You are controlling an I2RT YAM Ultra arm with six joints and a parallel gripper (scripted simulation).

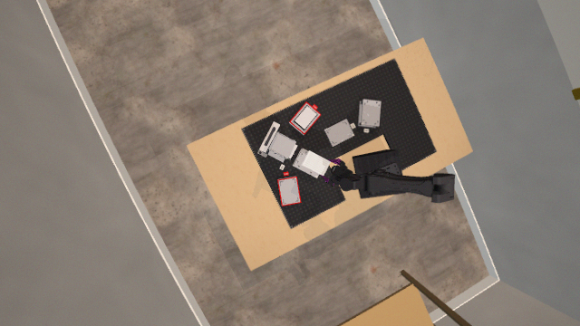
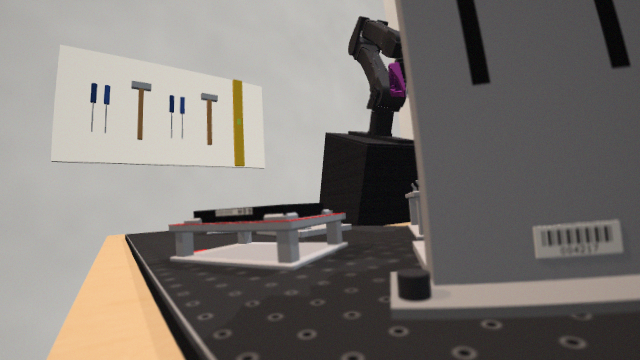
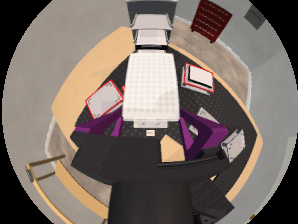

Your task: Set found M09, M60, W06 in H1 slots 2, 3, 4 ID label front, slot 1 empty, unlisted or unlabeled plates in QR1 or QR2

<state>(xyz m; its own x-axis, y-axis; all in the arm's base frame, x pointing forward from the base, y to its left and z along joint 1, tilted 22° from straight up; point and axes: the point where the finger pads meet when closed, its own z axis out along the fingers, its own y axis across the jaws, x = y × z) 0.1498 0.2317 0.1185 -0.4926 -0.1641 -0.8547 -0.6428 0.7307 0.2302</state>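
Now: hand 40 mm short of the white well plate and 30 mm to the right of it. Round my hand: plate hotel H1: 240 mm ahead, 200 mm to the left, 90 mm below; then red-rimmed nest: 210 mm to the left, 210 mm below, 70 mm behind; then black-sided plate: 300 mm ahead, 190 mm below, 50 mm to the right.
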